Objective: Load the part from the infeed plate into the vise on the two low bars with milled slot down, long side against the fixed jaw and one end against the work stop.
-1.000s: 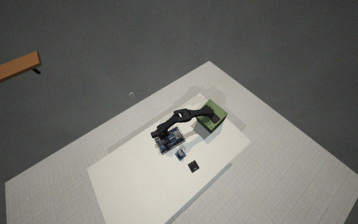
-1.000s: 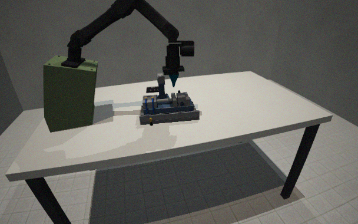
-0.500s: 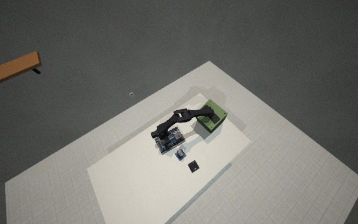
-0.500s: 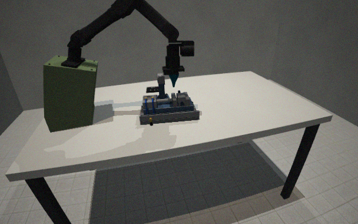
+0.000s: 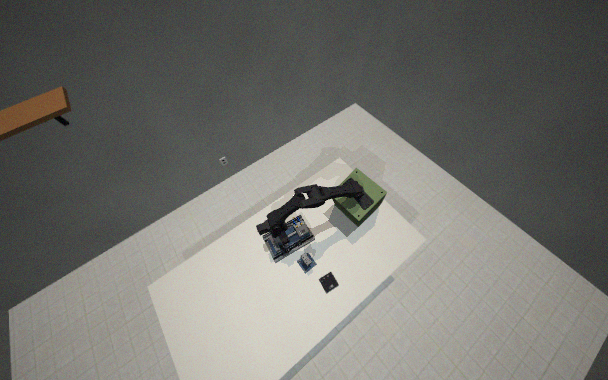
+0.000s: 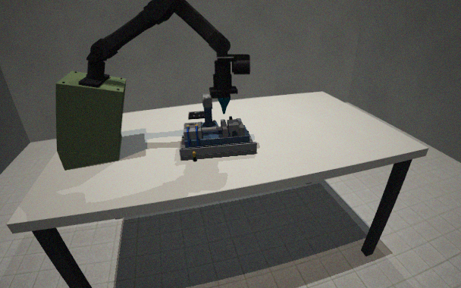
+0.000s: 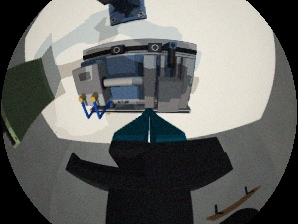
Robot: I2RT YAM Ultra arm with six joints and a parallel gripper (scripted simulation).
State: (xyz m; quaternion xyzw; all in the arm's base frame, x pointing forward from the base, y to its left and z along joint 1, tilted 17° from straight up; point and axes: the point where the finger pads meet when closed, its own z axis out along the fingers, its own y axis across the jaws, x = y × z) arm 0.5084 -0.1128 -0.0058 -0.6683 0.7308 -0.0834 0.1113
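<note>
Now: hand 70 mm above the grey block part and 30 mm short of it. Also, from my hand: cylinder rod 80 mm below, 50 mm behind, 20 mm to the left; then air cylinder 130 mm behind, 80 mm below, 30 mm to the left; then vise 120 mm below, 30 mm behind, 20 mm to the left.
</note>
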